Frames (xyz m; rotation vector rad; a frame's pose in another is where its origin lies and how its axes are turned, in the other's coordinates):
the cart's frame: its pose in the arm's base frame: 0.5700 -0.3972 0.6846 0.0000 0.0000 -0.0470
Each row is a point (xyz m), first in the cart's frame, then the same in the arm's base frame.
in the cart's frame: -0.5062 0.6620 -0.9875
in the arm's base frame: 0.0955 0.2879 -0.3029
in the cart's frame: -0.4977 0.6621 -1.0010
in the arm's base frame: 0.1040 0.2876 -0.3164
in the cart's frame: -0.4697 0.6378 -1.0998
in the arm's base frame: 0.1308 0.2620 -0.4152
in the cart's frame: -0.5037 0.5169 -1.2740
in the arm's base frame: 0.0911 0.1428 -0.5894
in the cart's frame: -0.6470 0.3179 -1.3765
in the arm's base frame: -0.0613 -0.0493 -0.6919
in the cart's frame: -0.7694 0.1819 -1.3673
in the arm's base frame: -0.1900 -0.1794 -0.6827
